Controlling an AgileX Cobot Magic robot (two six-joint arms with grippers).
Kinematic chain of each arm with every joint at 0, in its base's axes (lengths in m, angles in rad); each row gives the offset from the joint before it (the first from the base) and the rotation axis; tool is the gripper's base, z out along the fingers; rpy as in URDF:
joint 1: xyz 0 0 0.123 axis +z
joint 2: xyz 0 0 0 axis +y
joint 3: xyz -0.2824 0 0.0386 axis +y
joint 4: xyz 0.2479 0 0.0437 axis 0.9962 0 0.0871
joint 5: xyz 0 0 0 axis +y
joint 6: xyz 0.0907 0 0.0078 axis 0.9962 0 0.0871
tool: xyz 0 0 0 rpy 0 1.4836 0
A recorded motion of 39 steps. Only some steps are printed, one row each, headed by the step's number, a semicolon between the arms.
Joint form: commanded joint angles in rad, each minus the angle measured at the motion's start. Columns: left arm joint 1, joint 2, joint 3, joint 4, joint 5, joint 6; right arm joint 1, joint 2, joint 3, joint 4, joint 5, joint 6.
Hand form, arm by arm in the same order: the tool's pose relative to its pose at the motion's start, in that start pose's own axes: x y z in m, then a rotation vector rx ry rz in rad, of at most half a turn. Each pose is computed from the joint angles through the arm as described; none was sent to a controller.
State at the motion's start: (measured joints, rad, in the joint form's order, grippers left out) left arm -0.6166 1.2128 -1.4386 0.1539 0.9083 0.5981; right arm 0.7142 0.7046 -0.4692 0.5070 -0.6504 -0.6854
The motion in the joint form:
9: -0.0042 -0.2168 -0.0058 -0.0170 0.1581 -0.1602; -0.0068 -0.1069 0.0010 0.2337 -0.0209 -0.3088
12: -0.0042 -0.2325 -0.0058 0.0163 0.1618 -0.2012; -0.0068 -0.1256 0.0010 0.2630 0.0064 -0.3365
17: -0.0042 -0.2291 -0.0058 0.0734 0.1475 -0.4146; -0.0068 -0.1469 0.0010 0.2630 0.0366 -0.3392
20: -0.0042 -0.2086 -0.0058 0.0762 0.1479 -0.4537; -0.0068 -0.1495 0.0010 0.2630 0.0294 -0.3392
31: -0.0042 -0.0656 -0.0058 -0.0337 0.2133 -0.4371; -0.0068 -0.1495 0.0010 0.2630 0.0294 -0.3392
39: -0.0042 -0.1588 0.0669 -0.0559 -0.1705 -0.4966; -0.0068 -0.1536 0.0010 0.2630 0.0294 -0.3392
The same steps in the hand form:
9: 0.0201 -0.0040 -0.0868 -0.0312 -0.0545 -0.1941; -0.0125 -0.0222 -0.0173 0.1485 -0.0003 -0.0887
12: 0.0233 -0.0022 -0.0929 -0.0627 -0.0503 -0.2221; -0.0131 -0.0231 -0.0202 0.1417 0.0137 -0.0843
17: 0.0245 0.0023 -0.0919 -0.1084 -0.0468 -0.4084; -0.0153 -0.0230 -0.0234 0.1227 0.0116 -0.0783
20: 0.0230 0.0026 -0.0840 -0.1004 -0.0295 -0.4430; -0.0161 -0.0238 -0.0239 0.1294 0.0053 -0.0777
31: 0.0145 -0.0102 -0.0286 0.0782 0.1231 -0.4598; -0.0161 -0.0238 -0.0239 0.1294 0.0053 -0.0777
39: 0.0003 0.0002 -0.0512 -0.0558 -0.2621 -0.5384; -0.0169 -0.0242 -0.0246 0.1306 0.0016 -0.0763

